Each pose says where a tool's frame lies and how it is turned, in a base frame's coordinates. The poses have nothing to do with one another.
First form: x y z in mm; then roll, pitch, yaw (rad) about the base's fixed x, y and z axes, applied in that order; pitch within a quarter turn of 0, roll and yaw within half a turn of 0.
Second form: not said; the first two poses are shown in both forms.
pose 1, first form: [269.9 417.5 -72.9 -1.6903 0.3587 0.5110]
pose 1, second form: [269.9 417.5 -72.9 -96.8 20.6 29.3]
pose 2, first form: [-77.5 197.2 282.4 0.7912 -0.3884 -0.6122]
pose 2, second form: [-77.5 197.2 282.4 45.3 -22.3 -35.1]
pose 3, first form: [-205.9 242.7 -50.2 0.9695 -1.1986 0.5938]
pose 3, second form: [-205.9 242.7 -50.2 55.5 -68.7 34.0]
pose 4, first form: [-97.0 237.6 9.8 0.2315 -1.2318 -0.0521]
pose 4, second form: [-97.0 237.6 9.8 13.3 -70.6 -3.0]
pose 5, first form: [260.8 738.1 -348.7 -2.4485 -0.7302 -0.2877]
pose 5, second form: [260.8 738.1 -348.7 -140.3 -41.8 -16.5]
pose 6, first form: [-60.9 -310.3 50.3 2.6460 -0.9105 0.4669]
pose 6, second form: [-60.9 -310.3 50.3 151.6 -52.2 26.8]
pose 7, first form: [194.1 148.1 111.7 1.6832 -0.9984 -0.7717]
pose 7, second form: [194.1 148.1 111.7 96.4 -57.2 -44.2]
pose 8, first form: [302.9 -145.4 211.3 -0.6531 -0.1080 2.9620]
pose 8, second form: [302.9 -145.4 211.3 -37.4 -6.2 169.7]
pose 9, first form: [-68.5 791.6 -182.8 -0.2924 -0.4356 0.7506]
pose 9, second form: [-68.5 791.6 -182.8 -16.8 -25.0 43.0]
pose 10, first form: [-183.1 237.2 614.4 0.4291 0.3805 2.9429]
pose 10, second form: [-183.1 237.2 614.4 24.6 21.8 168.6]
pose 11, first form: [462.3 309.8 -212.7 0.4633 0.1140 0.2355]
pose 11, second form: [462.3 309.8 -212.7 26.5 6.5 13.5]
